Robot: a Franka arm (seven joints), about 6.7 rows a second.
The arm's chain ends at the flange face. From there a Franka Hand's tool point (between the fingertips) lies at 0.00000 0.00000 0.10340 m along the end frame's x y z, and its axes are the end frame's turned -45 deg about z.
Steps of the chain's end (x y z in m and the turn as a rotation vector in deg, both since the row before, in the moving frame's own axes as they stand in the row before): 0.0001 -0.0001 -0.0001 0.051 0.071 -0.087; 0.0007 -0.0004 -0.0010 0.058 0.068 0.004; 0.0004 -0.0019 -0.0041 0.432 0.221 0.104; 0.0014 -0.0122 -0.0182 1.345 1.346 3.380; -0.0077 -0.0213 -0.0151 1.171 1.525 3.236
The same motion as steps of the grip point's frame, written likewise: 0.0003 0.0000 -0.0001 -0.014 0.086 -0.087; 0.0009 0.0002 -0.0010 -0.007 0.089 0.004; 0.0025 -0.0013 -0.0041 0.149 0.462 0.104; 0.0130 -0.0075 -0.0183 -0.001 1.903 3.380; 0.0130 -0.0200 -0.0152 -0.250 1.906 3.236
